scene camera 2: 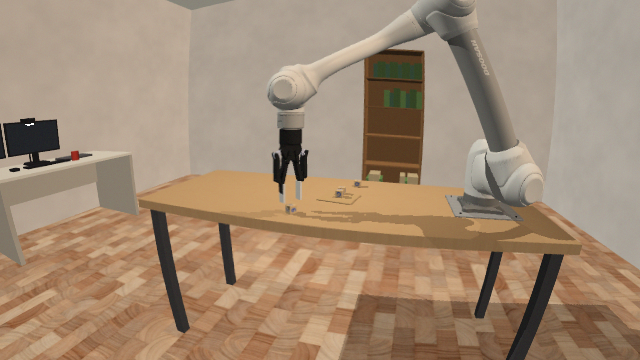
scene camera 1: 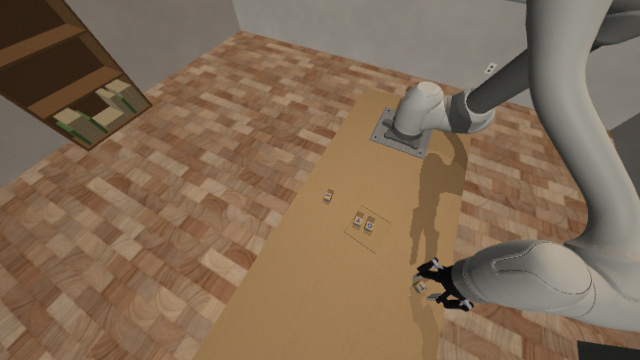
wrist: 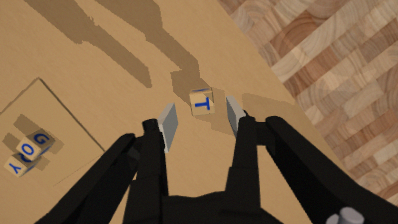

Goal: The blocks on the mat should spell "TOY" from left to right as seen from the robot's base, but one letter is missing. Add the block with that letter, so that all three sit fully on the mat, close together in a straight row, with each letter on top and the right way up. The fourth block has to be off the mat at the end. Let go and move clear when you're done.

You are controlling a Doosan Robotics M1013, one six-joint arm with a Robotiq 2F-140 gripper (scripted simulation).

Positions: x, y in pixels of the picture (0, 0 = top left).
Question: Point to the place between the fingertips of my gripper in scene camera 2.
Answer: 290, 200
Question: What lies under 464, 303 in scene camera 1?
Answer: My gripper.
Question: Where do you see an O block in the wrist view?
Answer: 35, 144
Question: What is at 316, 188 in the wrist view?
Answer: My gripper.
